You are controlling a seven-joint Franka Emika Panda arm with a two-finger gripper.
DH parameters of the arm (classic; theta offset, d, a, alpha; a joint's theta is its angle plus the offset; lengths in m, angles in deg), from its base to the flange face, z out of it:
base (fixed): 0 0 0 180
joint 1: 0 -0.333 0 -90
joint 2: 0 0 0 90
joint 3: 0 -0.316 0.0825 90
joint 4: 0 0 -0.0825 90
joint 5: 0 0.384 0 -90
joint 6: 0 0 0.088 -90
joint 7: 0 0.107 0 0
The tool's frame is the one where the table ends.
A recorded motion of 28 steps. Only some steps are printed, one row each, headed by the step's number.
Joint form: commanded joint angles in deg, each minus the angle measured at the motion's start. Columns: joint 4, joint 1, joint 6, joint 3, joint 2, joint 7, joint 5.
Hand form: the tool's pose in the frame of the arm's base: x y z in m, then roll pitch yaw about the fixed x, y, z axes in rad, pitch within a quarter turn. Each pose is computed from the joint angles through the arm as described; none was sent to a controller.
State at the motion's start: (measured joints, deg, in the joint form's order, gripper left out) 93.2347 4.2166 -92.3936 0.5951 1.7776 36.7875 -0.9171
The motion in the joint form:
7: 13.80 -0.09 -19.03 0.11 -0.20 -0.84 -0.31
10: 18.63 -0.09 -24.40 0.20 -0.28 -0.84 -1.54
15: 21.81 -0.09 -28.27 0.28 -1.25 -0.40 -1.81
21: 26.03 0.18 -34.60 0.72 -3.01 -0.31 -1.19
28: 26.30 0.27 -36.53 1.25 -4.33 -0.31 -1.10
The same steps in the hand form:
7: 0.5624 -0.0491 0.5311 -3.0968 -0.0962 -0.7071
10: 0.5601 -0.0507 0.4983 -3.1081 -0.1139 -0.6980
15: 0.5598 -0.0513 0.4685 -3.1129 -0.1116 -0.7019
21: 0.5587 -0.0570 0.4270 -3.1001 -0.1100 -0.7181
28: 0.5622 -0.0632 0.4152 -3.0958 -0.1143 -0.7292

